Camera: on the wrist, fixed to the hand. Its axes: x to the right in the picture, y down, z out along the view.
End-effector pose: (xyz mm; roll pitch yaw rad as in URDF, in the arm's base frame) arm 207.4 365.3 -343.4 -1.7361 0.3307 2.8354
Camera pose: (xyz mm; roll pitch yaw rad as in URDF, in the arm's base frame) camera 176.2 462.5 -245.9 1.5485 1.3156 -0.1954
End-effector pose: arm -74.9 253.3 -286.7 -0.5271 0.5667 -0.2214
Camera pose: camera -104.5 122.9 -332.1 0.4521 0.3693 1.4985
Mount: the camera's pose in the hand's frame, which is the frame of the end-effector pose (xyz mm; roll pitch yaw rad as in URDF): 24.2 -96.2 -100.5 -0.1167 -0.1369 1.4931
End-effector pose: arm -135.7 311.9 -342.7 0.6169 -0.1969 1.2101
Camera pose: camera -98.8 352.1 -472.9 -0.3254 -0.7540 2.8607
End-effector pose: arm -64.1 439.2 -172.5 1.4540 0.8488 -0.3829
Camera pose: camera -90.8 545.5 -261.5 1.4604 -0.6449 -0.4085
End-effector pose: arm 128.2 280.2 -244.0 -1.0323 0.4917 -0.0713
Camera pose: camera 154.4 142.4 -228.1 0.5211 0.8067 1.9472
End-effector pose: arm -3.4 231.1 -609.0 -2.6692 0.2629 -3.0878
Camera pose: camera -59.2 188.1 -486.6 2.7472 0.6081 1.5342
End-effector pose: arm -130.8 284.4 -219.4 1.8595 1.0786 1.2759
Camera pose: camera -262.2 277.7 -270.8 1.6545 -0.3696 0.8182
